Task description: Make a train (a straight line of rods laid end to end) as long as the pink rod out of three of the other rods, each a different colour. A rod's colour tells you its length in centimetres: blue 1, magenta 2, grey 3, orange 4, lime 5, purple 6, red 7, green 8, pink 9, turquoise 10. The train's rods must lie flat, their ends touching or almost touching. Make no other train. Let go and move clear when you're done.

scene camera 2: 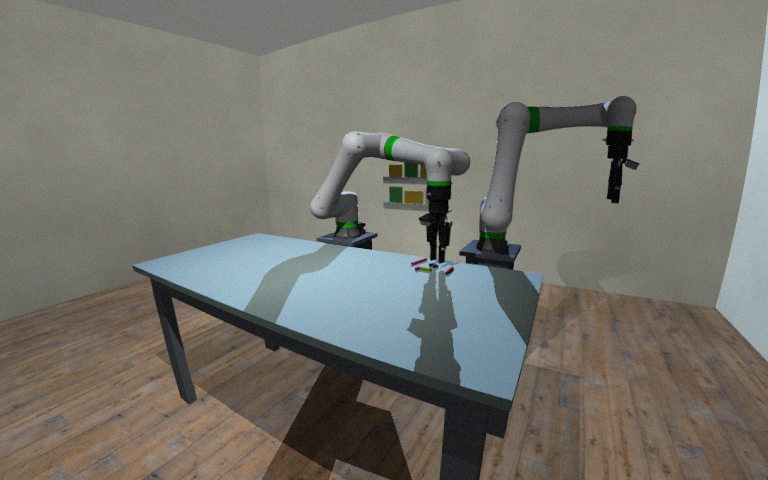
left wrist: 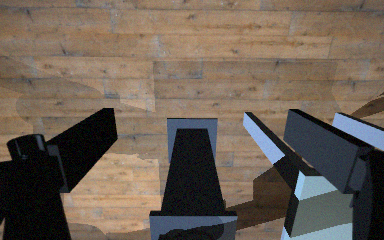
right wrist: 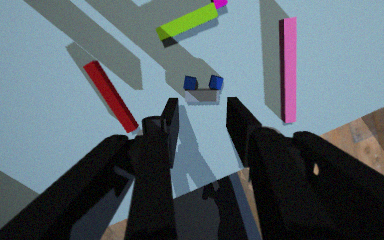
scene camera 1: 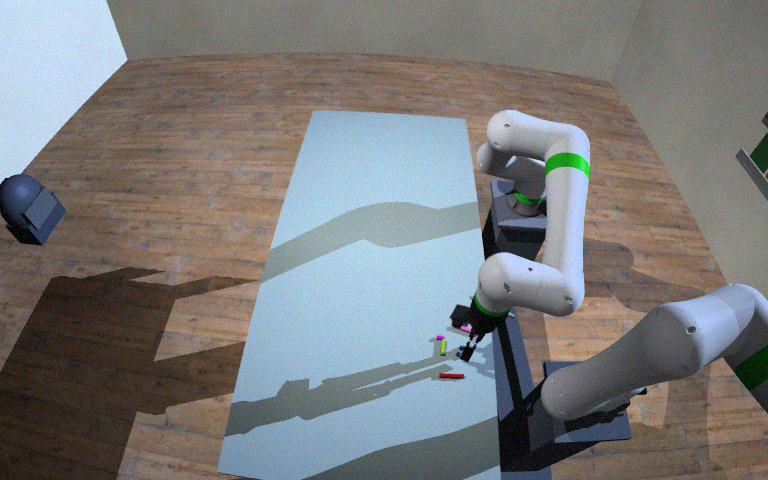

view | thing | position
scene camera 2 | left gripper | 612, 201
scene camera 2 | right gripper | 437, 261
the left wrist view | left gripper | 200, 124
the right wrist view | right gripper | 202, 112
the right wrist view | pink rod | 287, 27
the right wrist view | red rod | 94, 70
